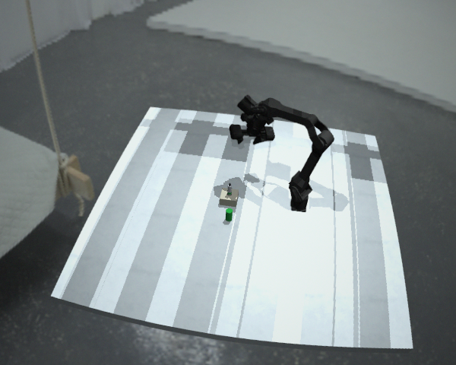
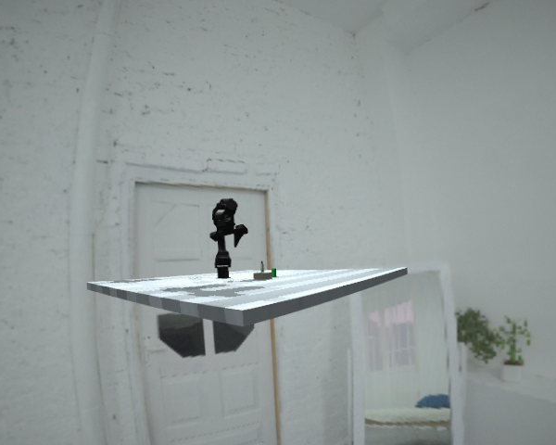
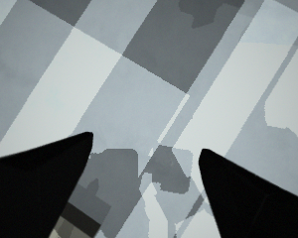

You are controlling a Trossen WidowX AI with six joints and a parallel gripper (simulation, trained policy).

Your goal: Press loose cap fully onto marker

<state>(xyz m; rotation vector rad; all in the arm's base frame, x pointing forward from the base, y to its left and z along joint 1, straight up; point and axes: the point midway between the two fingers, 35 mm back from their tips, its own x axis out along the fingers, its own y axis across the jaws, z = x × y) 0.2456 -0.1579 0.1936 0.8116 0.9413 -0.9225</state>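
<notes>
Right now the green cap is 29 cm to the left of my gripper tip, 14 cm below it and 2 cm ahead of it. The rest, counted from my gripper tip: holder block 19 cm to the left, 14 cm below, 4 cm ahead.
</notes>
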